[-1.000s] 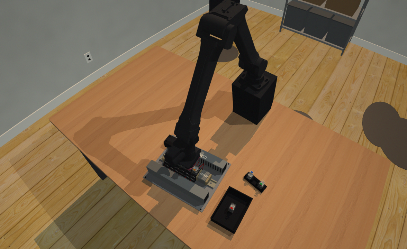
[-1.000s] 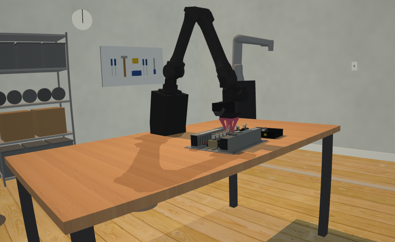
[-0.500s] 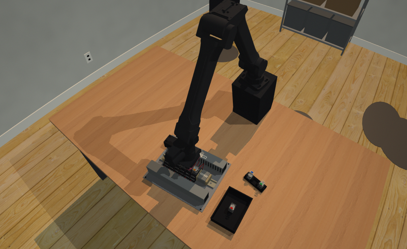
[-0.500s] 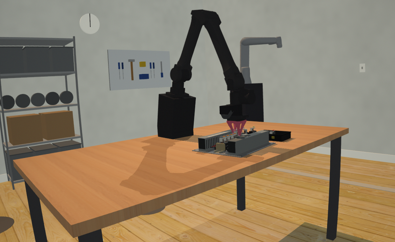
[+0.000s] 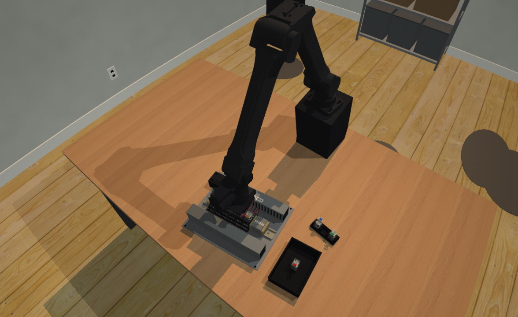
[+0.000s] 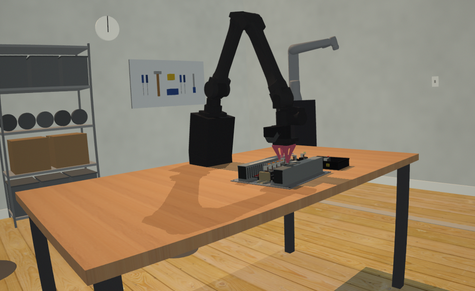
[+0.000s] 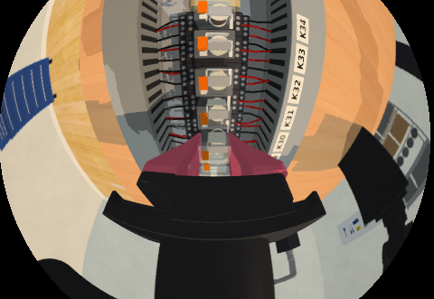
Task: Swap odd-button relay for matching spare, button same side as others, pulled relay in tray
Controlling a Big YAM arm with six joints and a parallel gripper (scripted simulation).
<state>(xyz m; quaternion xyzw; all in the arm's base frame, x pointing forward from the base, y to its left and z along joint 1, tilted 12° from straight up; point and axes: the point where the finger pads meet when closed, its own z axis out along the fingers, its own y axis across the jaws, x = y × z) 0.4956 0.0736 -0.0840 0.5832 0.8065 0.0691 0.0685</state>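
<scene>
Now: the grey relay panel 10 mm ahead of my hand, 20 mm to the right of it and 60 mm below it. Also, from my hand: blue-button relay (180 mm behind, 200 mm to the left, 30 mm below); black tray (10 mm behind, 250 mm to the left, 50 mm below); black spare holder (180 mm behind, 230 mm to the left, 50 mm below).
</scene>
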